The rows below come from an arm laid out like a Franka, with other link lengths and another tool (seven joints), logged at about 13 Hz.
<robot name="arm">
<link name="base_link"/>
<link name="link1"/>
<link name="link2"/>
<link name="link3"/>
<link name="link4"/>
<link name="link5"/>
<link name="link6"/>
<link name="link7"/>
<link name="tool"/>
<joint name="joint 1" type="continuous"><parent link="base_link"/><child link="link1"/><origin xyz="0 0 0.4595" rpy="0 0 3.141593"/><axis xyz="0 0 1"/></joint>
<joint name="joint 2" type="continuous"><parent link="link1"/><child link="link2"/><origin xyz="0 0 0" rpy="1.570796 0 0"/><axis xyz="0 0 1"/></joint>
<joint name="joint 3" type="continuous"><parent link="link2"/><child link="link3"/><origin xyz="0 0.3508 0" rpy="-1.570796 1.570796 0"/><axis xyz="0 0 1"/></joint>
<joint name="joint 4" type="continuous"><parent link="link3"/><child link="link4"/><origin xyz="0 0.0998 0" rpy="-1.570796 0 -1.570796"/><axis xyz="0 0 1"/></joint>
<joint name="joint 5" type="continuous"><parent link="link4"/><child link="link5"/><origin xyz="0.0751 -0.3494 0" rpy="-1.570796 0 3.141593"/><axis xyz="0 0 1"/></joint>
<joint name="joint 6" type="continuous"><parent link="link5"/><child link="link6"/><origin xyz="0 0 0" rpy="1.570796 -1.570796 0"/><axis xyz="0 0 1"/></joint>
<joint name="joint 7" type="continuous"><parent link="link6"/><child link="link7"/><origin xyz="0 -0.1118 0" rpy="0 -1.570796 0"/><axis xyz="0 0 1"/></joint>
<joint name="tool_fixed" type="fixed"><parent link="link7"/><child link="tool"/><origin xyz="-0.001 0.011 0.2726" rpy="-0.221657 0 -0.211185"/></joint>
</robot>
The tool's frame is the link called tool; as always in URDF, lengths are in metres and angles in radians. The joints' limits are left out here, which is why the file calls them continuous.
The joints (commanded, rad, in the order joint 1, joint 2, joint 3, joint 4, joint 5, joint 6, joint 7), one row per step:
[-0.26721, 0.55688, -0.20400, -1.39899, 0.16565, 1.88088, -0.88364]
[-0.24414, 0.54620, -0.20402, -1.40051, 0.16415, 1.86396, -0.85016]
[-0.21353, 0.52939, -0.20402, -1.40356, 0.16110, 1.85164, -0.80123]
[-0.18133, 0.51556, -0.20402, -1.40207, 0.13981, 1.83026, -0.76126]
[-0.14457, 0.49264, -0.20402, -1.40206, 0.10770, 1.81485, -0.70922]
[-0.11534, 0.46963, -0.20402, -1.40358, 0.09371, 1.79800, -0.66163]
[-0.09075, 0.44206, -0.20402, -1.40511, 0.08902, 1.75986, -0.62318]
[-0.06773, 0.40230, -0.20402, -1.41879, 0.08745, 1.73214, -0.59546]
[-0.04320, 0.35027, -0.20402, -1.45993, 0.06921, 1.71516, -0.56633]
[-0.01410, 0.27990, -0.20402, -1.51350, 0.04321, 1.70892, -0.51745]
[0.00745, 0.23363, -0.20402, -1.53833, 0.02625, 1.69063, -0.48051]
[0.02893, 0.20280, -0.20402, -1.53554, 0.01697, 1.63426, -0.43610]
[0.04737, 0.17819, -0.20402, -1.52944, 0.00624, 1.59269, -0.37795]
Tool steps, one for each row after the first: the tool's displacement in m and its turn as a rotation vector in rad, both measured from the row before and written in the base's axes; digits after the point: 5 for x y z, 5 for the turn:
[0.00236, 0.01720, 0.00537, 0.00337, 0.00906, -0.00913]
[0.00465, 0.02140, 0.00933, -0.00178, 0.00232, -0.01679]
[0.00148, 0.01918, 0.00838, -0.01482, 0.01521, 0.00055]
[0.00239, 0.01900, 0.01450, -0.02945, 0.00517, -0.00459]
[0.00070, 0.01812, 0.01365, -0.01245, 0.00014, -0.01418]
[-0.00576, 0.01871, 0.01475, 0.00237, 0.01251, -0.01266]
[-0.00732, 0.01763, 0.01812, 0.00476, 0.00121, -0.00529]
[-0.01420, 0.01437, 0.01452, -0.00795, 0.00954, -0.00325]
[-0.01603, 0.01461, 0.02057, -0.01742, -0.00561, -0.01724]
[-0.01201, 0.01115, 0.01610, -0.01059, -0.00063, -0.01339]
[-0.01469, 0.01361, 0.01531, -0.00257, 0.02327, -0.02224]
[-0.01048, 0.01019, 0.01402, -0.01002, 0.01163, -0.03867]

